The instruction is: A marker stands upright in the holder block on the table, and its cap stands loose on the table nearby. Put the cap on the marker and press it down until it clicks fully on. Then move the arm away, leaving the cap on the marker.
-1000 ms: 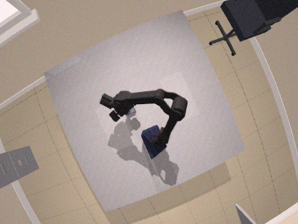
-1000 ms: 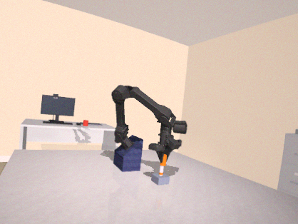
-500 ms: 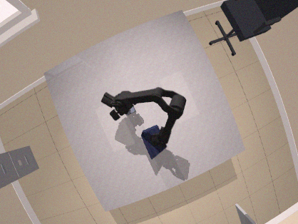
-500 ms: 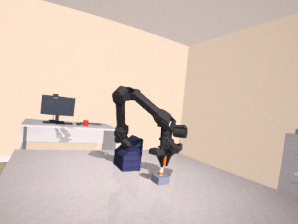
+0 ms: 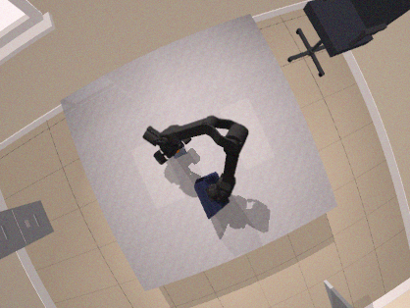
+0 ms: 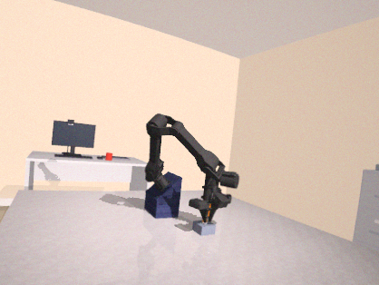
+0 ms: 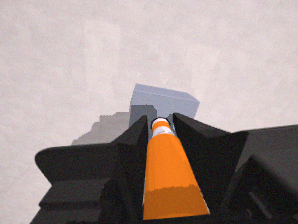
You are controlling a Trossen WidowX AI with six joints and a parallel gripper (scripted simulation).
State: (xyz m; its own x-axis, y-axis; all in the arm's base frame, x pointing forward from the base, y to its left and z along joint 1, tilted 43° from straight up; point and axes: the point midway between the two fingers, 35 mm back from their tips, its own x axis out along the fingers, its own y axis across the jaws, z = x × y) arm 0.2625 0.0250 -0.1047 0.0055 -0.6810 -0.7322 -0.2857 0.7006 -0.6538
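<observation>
Right now the holder block is 10 mm behind my gripper tip and 30 mm below it. From my gripper tip the other things lie so: orange cap (10 mm behind, 50 mm above).
</observation>
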